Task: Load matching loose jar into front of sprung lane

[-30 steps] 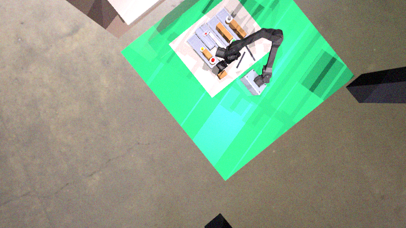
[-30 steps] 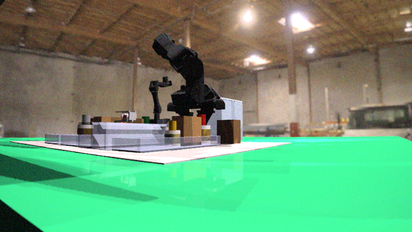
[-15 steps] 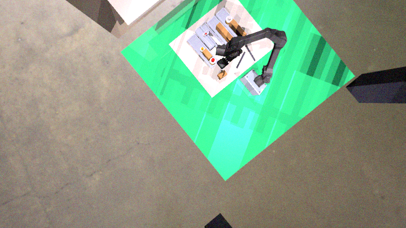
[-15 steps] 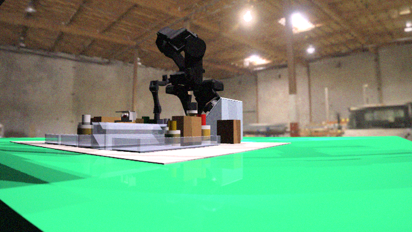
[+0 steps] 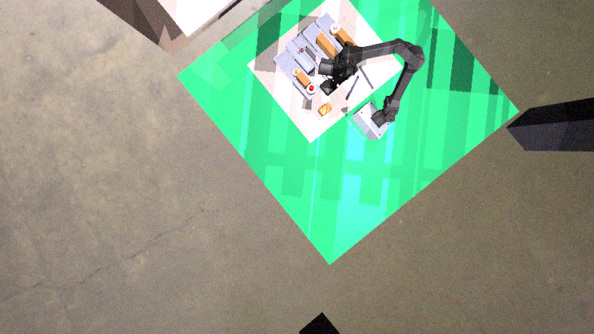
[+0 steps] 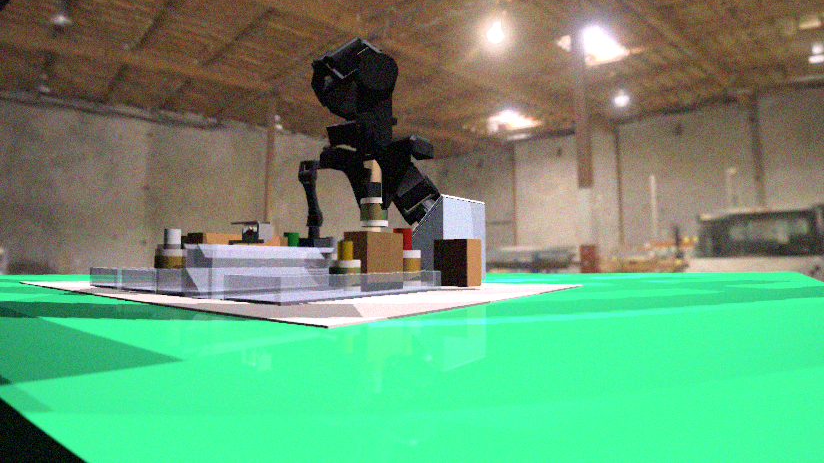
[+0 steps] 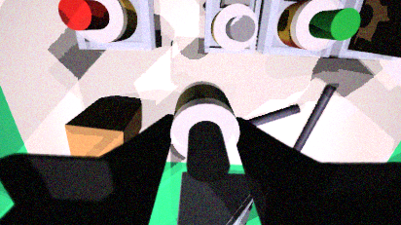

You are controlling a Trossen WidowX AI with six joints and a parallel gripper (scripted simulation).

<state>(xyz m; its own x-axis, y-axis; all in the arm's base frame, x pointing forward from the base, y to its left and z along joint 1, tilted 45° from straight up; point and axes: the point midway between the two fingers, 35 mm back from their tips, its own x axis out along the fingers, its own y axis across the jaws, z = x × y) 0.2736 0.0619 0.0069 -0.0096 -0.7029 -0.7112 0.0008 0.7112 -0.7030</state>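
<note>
Now: gripper tip 10 cm to the right of the jar, 7 cm above it and 6 cm short of it. From my gripper tip the other things lie so: brown box: 11 cm to the left, 8 cm below, 6 cm behind; then lane rack: 21 cm ahead, 10 cm below.
</note>
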